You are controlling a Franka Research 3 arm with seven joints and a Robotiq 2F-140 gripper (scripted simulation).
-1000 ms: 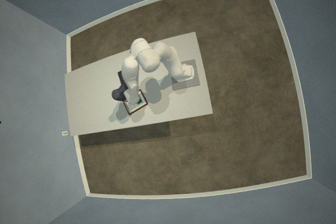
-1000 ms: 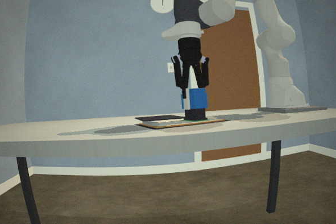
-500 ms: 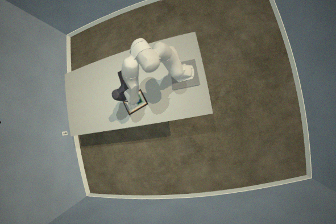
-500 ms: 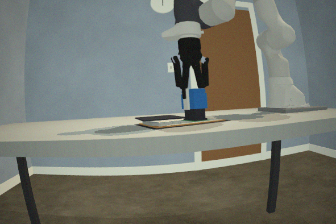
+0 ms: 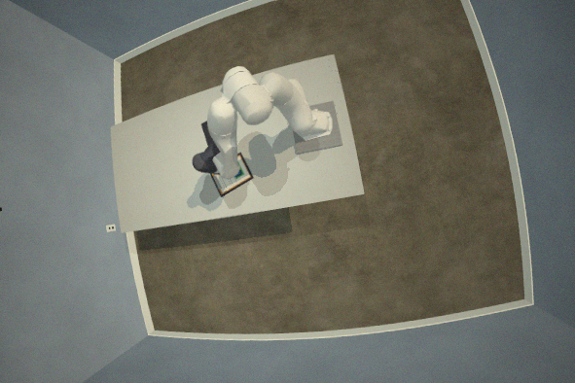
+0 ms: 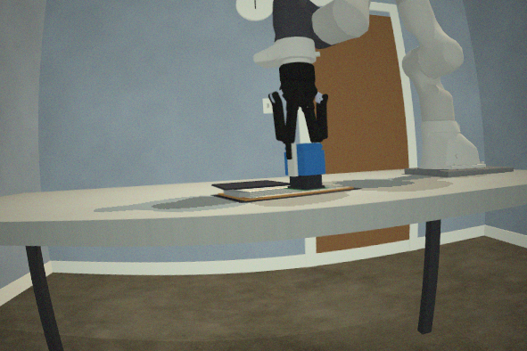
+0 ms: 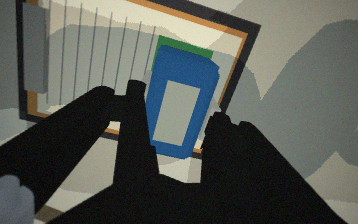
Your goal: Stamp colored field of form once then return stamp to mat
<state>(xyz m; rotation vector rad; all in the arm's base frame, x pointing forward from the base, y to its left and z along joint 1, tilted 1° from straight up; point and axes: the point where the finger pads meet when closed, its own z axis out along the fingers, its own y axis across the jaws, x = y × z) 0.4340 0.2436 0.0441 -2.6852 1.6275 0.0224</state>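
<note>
The dark mat lies 14 cm ahead of my hand, 24 cm to the right of it and 6 cm below it. From my hand the other things lie so: form: 7 cm ahead, 4 cm to the left, 6 cm below; blue stamp: 1 cm below.
</note>
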